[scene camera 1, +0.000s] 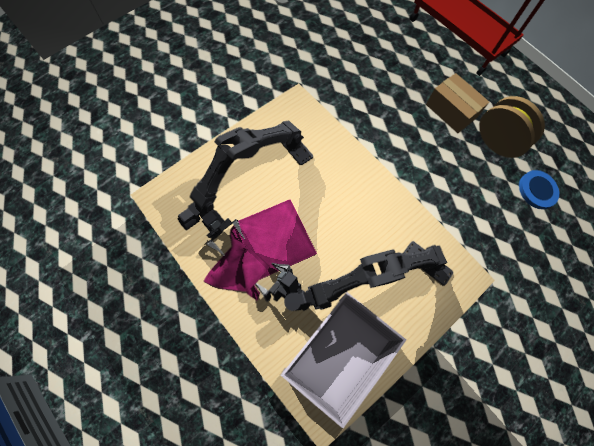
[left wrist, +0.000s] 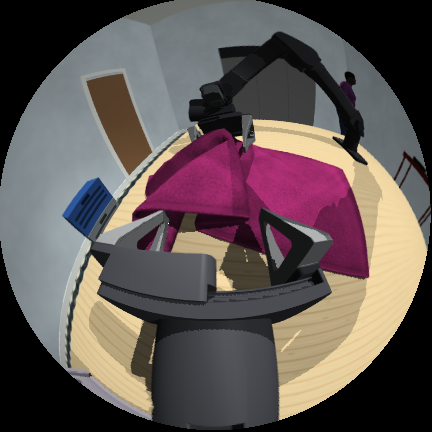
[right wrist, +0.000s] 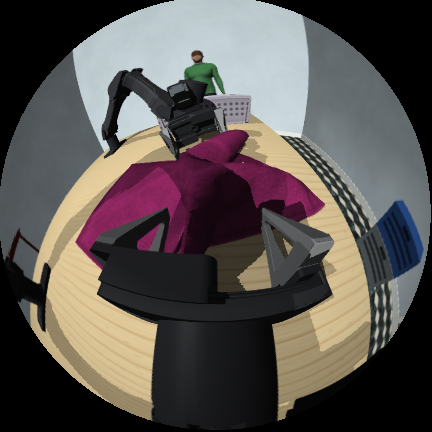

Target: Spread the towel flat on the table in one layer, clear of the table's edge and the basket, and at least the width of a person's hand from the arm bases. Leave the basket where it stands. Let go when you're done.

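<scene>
A magenta towel (scene camera 1: 272, 230) (left wrist: 300, 185) (right wrist: 135, 195) lies on the wooden table (scene camera 1: 350, 200) (left wrist: 400, 240) (right wrist: 80, 300). Its upper-right part in scene camera 1 lies fairly smooth; its lower-left part is bunched, with raised folds. My left gripper (scene camera 1: 270, 278) (left wrist: 213, 213) is open at the towel's lower edge, its fingers apart with no cloth gripped. My right gripper (scene camera 1: 225, 237) (right wrist: 214, 212) is open at the towel's left side, fingers wide apart. The grey-lilac basket (scene camera 1: 395, 346) (right wrist: 240, 107) stands at the lower part of the table, apart from the towel.
In scene camera 1, the right arm's base (scene camera 1: 302, 152) stands toward the table's top corner and the left arm's base (scene camera 1: 442, 274) near its right corner. The left forearm (scene camera 1: 345, 285) passes just above the basket's upper corner in the picture. The table's lower-left edge runs near the bunched cloth.
</scene>
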